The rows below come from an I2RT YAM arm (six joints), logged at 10 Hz.
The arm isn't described. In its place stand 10 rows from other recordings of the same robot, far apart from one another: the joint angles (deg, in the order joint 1, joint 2, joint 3, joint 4, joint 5, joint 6), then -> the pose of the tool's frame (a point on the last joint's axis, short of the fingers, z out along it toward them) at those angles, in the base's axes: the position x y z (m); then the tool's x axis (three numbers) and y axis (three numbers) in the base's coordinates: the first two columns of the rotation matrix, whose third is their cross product.
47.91 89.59 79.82 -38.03 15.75 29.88 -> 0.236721, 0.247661, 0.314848, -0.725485, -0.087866, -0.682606, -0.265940, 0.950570, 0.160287
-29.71 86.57 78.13 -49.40 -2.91 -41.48 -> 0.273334, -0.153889, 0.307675, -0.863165, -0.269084, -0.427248, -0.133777, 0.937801, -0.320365
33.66 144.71 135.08 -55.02 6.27 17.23 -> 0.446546, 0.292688, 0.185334, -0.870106, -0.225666, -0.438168, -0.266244, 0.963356, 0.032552
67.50 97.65 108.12 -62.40 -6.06 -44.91 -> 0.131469, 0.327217, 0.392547, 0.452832, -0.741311, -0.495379, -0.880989, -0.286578, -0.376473
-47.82 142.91 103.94 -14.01 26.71 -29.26 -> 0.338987, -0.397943, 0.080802, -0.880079, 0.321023, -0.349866, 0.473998, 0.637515, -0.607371
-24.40 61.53 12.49 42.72 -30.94 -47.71 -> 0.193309, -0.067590, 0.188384, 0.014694, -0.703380, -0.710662, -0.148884, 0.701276, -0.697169
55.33 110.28 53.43 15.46 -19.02 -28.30 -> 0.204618, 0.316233, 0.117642, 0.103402, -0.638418, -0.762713, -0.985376, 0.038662, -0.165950
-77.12 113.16 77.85 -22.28 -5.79 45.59 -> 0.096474, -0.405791, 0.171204, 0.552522, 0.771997, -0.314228, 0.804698, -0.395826, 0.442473
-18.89 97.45 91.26 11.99 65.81 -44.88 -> 0.360756, -0.157766, 0.417458, -0.631739, -0.089429, -0.770005, 0.769893, 0.043438, -0.636693
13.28 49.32 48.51 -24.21 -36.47 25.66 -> 0.176881, 0.063490, 0.326835, -0.678025, 0.197768, -0.707934, -0.460783, 0.636022, 0.618995
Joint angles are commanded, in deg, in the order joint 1, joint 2, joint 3, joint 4, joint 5, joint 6. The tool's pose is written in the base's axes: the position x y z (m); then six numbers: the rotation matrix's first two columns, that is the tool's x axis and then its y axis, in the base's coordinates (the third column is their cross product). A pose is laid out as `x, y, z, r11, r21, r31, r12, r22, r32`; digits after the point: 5 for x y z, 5 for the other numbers.
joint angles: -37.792 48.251 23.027 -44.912 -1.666 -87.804
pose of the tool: 0.10230, -0.07802, 0.15727, -0.63277, -0.77329, -0.04034, -0.71950, 0.60641, -0.33849
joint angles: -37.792 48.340 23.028 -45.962 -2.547 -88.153
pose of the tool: 0.10119, -0.07647, 0.15646, -0.62473, -0.77908, -0.05241, -0.72865, 0.60578, -0.31952
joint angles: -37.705 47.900 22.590 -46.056 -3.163 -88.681
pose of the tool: 0.10021, -0.07498, 0.15508, -0.61381, -0.78720, -0.05963, -0.73576, 0.59781, -0.31823
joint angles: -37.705 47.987 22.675 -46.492 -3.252 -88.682
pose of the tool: 0.09985, -0.07463, 0.15508, -0.61373, -0.78715, -0.06106, -0.73769, 0.59928, -0.31095
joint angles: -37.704 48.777 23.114 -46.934 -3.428 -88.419
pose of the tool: 0.10068, -0.07513, 0.15553, -0.61694, -0.78430, -0.06529, -0.73822, 0.60546, -0.29740
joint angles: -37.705 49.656 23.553 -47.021 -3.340 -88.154
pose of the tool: 0.10199, -0.07622, 0.15598, -0.62125, -0.78090, -0.06507, -0.73747, 0.61073, -0.28835
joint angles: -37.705 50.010 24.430 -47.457 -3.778 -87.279
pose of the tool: 0.10364, -0.07715, 0.15935, -0.63031, -0.77253, -0.07680, -0.72765, 0.62236, -0.28843
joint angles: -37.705 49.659 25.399 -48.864 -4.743 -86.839
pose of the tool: 0.10378, -0.07651, 0.16400, -0.63136, -0.76965, -0.09501, -0.72338, 0.62865, -0.28550
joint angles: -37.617 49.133 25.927 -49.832 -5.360 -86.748
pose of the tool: 0.10343, -0.07550, 0.16707, -0.62816, -0.77086, -0.10576, -0.72318, 0.62857, -0.28620
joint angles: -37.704 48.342 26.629 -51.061 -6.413 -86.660
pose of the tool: 0.10270, -0.07436, 0.17138, -0.62462, -0.77106, -0.12376, -0.72052, 0.63014, -0.28942
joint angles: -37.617 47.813 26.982 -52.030 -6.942 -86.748
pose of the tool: 0.10184, -0.07304, 0.17358, -0.61970, -0.77365, -0.13203, -0.72294, 0.62817, -0.28766
